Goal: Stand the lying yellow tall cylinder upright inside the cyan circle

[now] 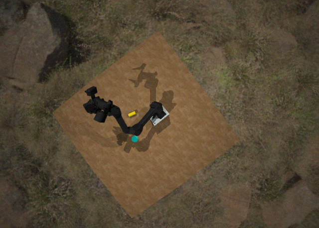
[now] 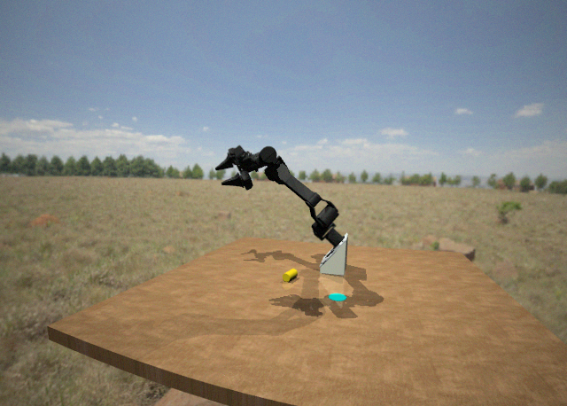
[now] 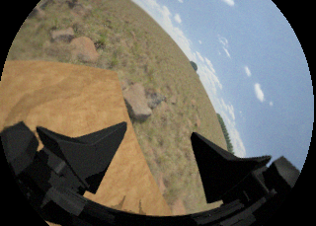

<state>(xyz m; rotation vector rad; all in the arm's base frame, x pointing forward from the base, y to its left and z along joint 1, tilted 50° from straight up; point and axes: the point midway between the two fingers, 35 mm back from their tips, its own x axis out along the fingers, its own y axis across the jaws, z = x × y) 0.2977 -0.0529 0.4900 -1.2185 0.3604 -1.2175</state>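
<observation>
Right now my gripper tip is 100 mm past the yellow tall cylinder, 260 mm to the right of it and 380 mm above it. From my gripper tip the other things lie so: cyan circle: 40 mm ahead, 450 mm to the left, 390 mm below.
</observation>
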